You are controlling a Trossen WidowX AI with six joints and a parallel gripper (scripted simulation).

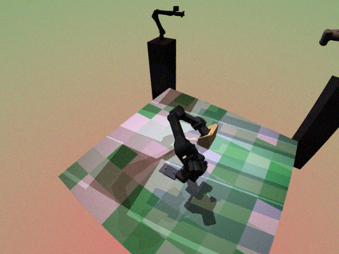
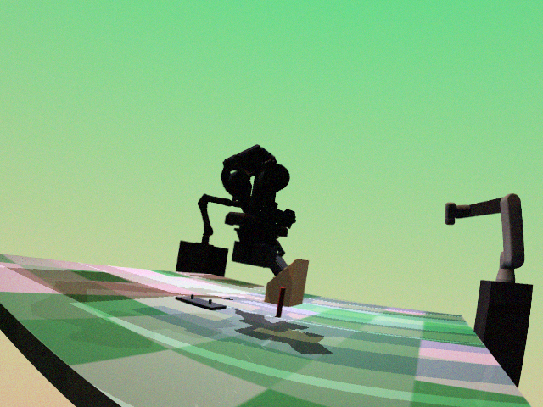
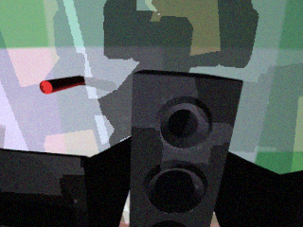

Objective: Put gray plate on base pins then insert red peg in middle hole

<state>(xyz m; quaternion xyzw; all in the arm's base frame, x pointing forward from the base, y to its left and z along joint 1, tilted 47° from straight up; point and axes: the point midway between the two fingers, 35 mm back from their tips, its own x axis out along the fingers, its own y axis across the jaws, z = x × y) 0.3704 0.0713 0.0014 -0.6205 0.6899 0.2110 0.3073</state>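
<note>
Now: the red peg 12 cm behind my gripper tip, 4 cm to the left of it and 10 cm below it. Also, from my gripper tip: gray plate: 3 cm above.
</note>
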